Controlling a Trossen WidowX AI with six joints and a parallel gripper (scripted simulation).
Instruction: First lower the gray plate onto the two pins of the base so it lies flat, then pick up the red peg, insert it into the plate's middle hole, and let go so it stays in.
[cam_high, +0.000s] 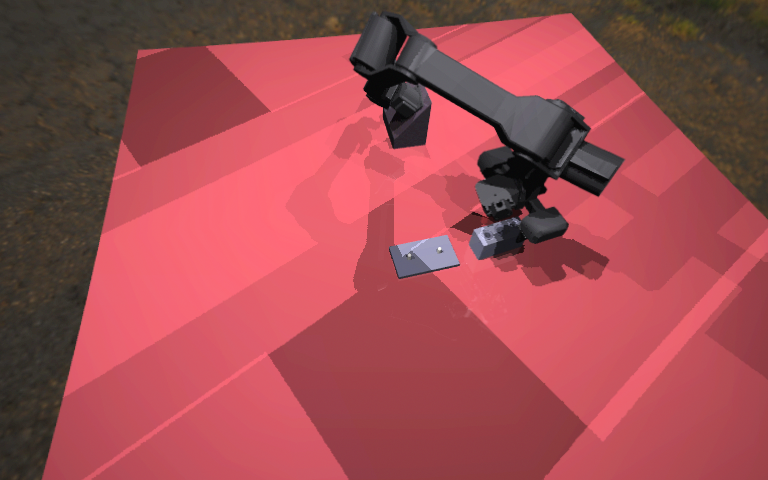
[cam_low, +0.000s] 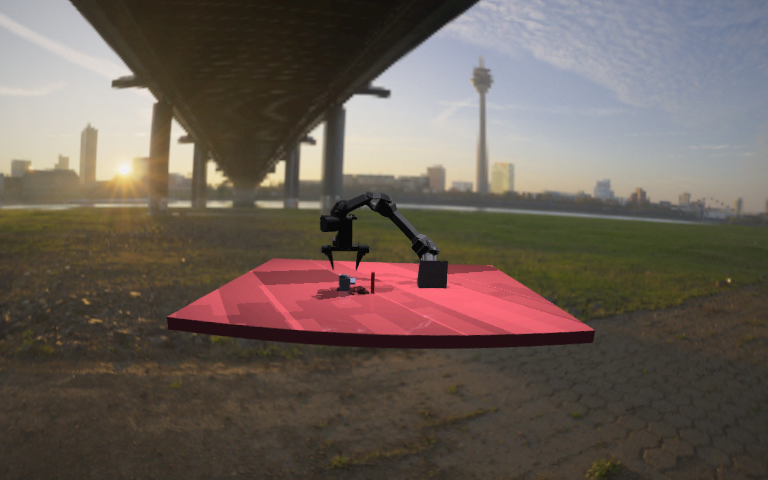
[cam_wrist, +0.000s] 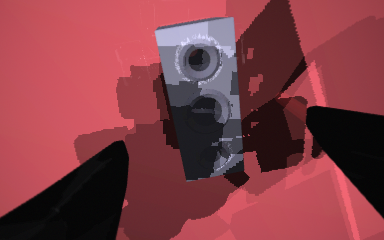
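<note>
Right now my gripper tip is 40 mm above the gray plate. From my gripper tip the other things lie so: dark base: 140 mm to the right, 70 mm below, 20 mm ahead; red peg: 120 mm behind, 30 mm to the left, 30 mm below.
</note>
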